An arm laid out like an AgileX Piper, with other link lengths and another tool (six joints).
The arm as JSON. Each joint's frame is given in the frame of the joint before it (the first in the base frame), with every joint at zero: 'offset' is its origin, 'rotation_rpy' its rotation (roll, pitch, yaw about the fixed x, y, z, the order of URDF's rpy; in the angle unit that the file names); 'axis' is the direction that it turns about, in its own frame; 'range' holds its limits. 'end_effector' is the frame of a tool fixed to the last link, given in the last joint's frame.
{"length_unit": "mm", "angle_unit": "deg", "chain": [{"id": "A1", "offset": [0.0, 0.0, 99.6], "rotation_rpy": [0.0, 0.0, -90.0], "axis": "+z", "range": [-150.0, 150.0]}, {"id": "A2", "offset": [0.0, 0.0, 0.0], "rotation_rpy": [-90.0, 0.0, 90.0], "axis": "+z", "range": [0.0, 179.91]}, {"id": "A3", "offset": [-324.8, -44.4, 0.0], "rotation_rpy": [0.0, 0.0, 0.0], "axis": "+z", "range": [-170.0, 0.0]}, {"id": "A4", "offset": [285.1, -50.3, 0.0], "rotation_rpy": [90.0, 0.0, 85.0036], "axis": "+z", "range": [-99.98, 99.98]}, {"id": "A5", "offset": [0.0, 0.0, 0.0], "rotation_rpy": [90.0, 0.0, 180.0], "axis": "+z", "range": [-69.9, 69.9]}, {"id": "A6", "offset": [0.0, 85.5, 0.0], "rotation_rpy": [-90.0, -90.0, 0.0], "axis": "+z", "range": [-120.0, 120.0]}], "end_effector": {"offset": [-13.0, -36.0, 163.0], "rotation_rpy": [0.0, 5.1, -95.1]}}
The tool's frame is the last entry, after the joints.
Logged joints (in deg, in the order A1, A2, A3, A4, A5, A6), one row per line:
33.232, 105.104, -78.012, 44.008, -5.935, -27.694
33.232, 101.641, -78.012, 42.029, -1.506, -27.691
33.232, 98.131, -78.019, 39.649, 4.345, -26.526
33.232, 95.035, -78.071, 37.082, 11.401, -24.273
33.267, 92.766, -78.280, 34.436, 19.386, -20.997
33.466, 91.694, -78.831, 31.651, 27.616, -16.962
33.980, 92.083, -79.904, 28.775, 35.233, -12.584
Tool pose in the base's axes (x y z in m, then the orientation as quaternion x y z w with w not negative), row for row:
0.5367, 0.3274, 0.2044, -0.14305, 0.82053, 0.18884, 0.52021
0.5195, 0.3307, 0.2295, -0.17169, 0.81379, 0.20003, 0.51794
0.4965, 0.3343, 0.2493, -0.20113, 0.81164, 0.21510, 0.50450
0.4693, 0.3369, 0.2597, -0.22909, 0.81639, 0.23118, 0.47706
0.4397, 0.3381, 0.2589, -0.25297, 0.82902, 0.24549, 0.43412
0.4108, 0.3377, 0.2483, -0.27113, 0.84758, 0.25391, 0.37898
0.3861, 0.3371, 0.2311, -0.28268, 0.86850, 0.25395, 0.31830
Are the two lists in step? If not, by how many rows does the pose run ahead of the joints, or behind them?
They are in step.
